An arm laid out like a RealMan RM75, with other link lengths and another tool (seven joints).
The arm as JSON. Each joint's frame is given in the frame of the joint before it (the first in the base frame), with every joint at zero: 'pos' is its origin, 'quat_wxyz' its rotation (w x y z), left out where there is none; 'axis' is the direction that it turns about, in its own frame. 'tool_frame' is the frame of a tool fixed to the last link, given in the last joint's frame.
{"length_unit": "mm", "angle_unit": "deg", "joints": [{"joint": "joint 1", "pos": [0.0, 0.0, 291.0], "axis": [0.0, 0.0, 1.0]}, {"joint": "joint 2", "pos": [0.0, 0.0, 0.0], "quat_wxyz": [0.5, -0.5, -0.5, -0.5], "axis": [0.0, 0.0, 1.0]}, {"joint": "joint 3", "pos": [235.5, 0.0, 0.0], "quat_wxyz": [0.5, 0.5, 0.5, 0.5], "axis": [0.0, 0.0, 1.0]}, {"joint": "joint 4", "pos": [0.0, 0.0, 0.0], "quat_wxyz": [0.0, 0.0, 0.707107, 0.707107], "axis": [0.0, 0.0, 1.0]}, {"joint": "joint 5", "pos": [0.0, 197.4, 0.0], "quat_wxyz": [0.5, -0.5, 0.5, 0.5], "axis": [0.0, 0.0, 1.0]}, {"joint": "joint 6", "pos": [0.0, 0.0, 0.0], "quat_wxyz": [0.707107, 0.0, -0.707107, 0.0], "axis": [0.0, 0.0, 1.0]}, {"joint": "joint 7", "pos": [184.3, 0.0, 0.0], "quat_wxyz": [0.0, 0.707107, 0.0, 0.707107], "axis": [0.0, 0.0, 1.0]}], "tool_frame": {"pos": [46.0, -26.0, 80.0], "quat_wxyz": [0.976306, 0.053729, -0.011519, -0.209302]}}
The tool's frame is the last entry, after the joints.
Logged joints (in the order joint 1, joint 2, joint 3, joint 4, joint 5, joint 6, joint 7), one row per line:
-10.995, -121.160, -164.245, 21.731, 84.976, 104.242, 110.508
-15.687, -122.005, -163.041, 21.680, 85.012, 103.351, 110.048
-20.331, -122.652, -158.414, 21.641, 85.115, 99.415, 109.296
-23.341, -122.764, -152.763, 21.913, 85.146, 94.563, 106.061
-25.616, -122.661, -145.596, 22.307, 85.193, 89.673, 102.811
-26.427, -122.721, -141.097, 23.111, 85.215, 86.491, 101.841
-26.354, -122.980, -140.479, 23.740, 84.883, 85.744, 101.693
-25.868, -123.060, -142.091, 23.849, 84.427, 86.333, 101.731
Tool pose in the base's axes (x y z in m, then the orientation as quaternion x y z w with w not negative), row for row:
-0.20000, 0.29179, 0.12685, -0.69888, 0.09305, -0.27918, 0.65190
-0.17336, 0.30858, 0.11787, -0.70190, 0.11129, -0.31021, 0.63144
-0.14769, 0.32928, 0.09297, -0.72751, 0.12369, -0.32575, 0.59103
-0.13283, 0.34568, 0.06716, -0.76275, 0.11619, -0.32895, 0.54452
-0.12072, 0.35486, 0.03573, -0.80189, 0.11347, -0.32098, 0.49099
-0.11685, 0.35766, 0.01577, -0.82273, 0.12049, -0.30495, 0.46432
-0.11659, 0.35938, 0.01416, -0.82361, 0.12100, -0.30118, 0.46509
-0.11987, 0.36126, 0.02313, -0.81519, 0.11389, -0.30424, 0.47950
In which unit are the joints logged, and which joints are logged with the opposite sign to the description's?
The joints are logged in degrees. Opposite sign: joint 4, joint 6.
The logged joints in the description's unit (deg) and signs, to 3 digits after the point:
-10.995, -121.160, -164.245, -21.731, 84.976, -104.242, 110.508
-15.687, -122.005, -163.041, -21.680, 85.012, -103.351, 110.048
-20.331, -122.652, -158.414, -21.641, 85.115, -99.415, 109.296
-23.341, -122.764, -152.763, -21.913, 85.146, -94.563, 106.061
-25.616, -122.661, -145.596, -22.307, 85.193, -89.673, 102.811
-26.427, -122.721, -141.097, -23.111, 85.215, -86.491, 101.841
-26.354, -122.980, -140.479, -23.740, 84.883, -85.744, 101.693
-25.868, -123.060, -142.091, -23.849, 84.427, -86.333, 101.731

